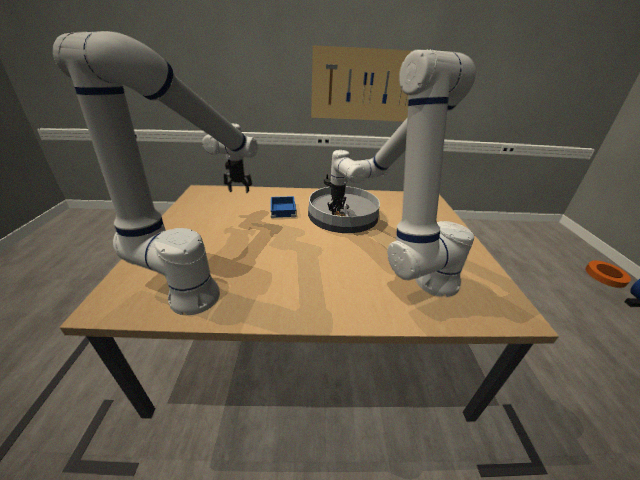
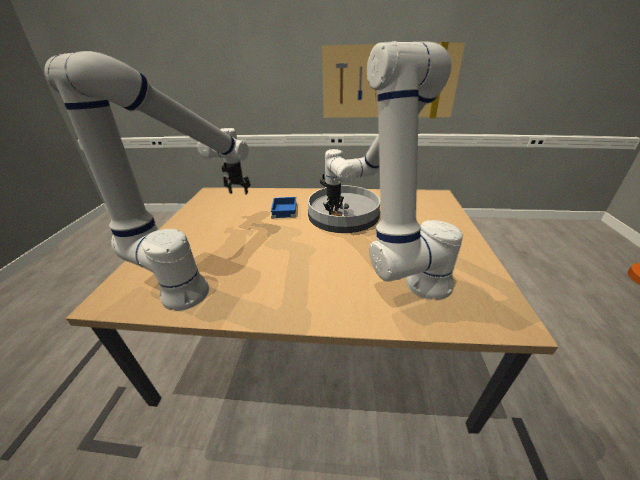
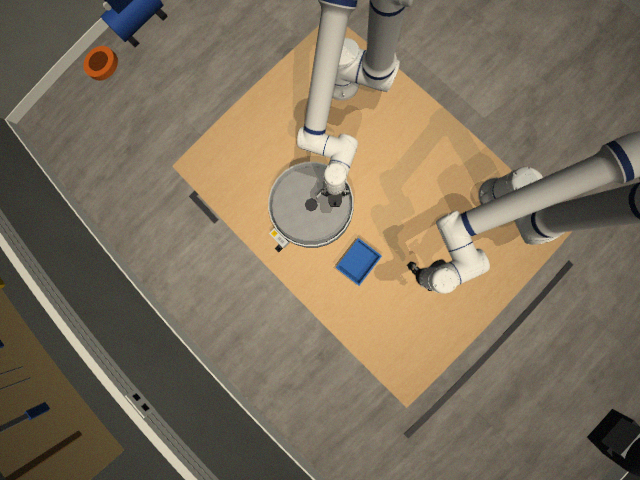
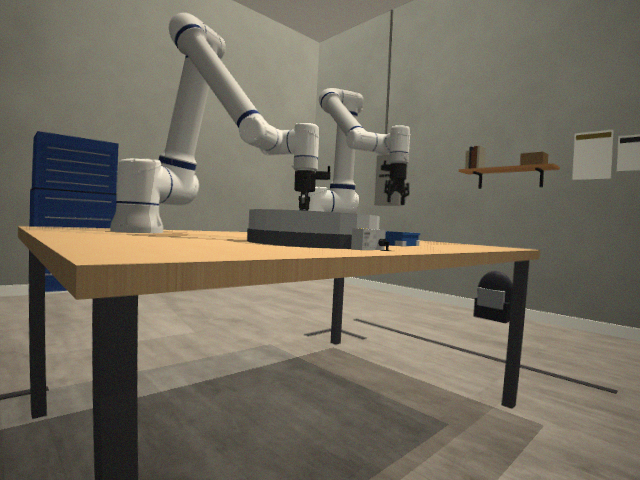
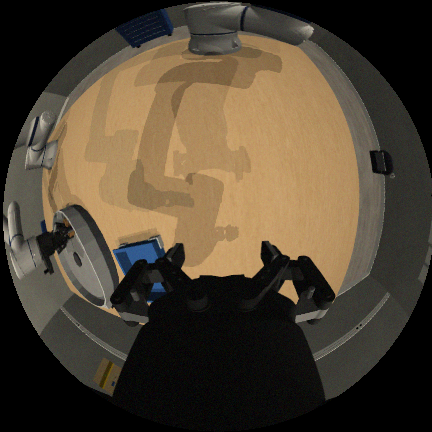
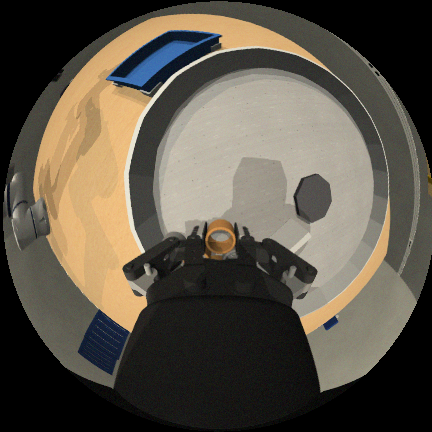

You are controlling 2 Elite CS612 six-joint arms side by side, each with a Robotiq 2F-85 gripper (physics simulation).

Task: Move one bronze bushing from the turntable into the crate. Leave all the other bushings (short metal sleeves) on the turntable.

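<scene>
The turntable (image 1: 343,223) (image 2: 344,223) (image 3: 294,196) (image 4: 305,222) (image 6: 260,115) is a grey walled disc. My right gripper (image 1: 338,209) (image 2: 333,210) (image 4: 303,208) (image 6: 220,229) is down inside its wall, shut on an upright orange-bronze bushing (image 6: 220,224). Another orange piece (image 6: 214,256) and a grey metal piece (image 6: 230,254) show partly behind it; the fingers and gripper body hide the rest. The blue crate (image 1: 283,206) (image 2: 284,206) (image 3: 358,261) (image 4: 403,237) (image 6: 165,57) is empty beside the turntable. My left gripper (image 1: 237,188) (image 2: 237,190) (image 4: 398,198) (image 5: 222,250) is open and empty, high above the table.
A dark hub (image 3: 310,204) (image 6: 313,198) stands at the turntable's centre. A pale block (image 6: 292,237) is near the right gripper. A small control box (image 3: 278,237) (image 4: 366,239) sits against the turntable's outside. The turntable wall stands between the right gripper and the crate.
</scene>
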